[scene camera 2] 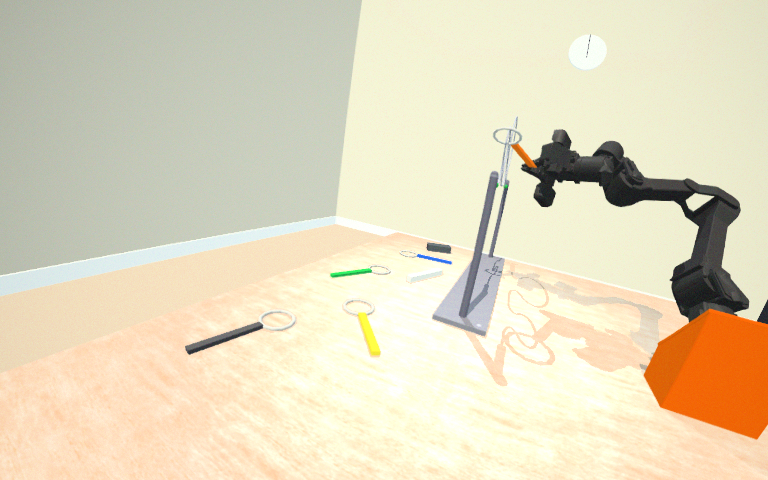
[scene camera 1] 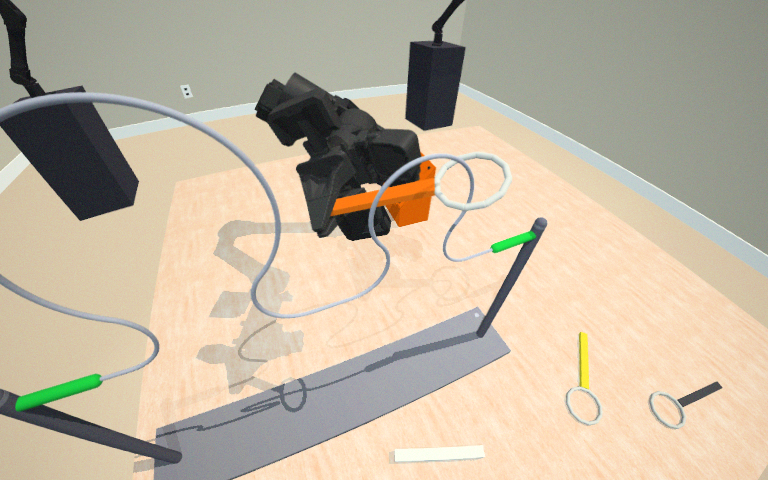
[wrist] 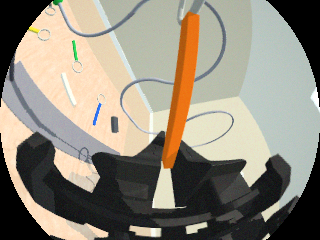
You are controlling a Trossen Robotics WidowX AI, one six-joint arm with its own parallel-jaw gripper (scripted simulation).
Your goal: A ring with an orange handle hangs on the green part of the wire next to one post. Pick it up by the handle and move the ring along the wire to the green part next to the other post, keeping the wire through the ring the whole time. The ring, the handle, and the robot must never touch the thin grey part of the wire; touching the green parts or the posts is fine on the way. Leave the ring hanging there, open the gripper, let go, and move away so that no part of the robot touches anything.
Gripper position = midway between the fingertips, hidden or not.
Note:
My gripper [scene camera 1: 319,233] holds an orange-handled ring [scene camera 1: 420,189]. Further things: a dark-handled ring [scene camera 2: 195,347] and a yellow-handled ring [scene camera 1: 583,347].
The dark-handled ring also shows in scene camera 1 [scene camera 1: 711,388]. My gripper is seen too in scene camera 2 [scene camera 2: 521,167] and in the wrist view [wrist: 166,134].

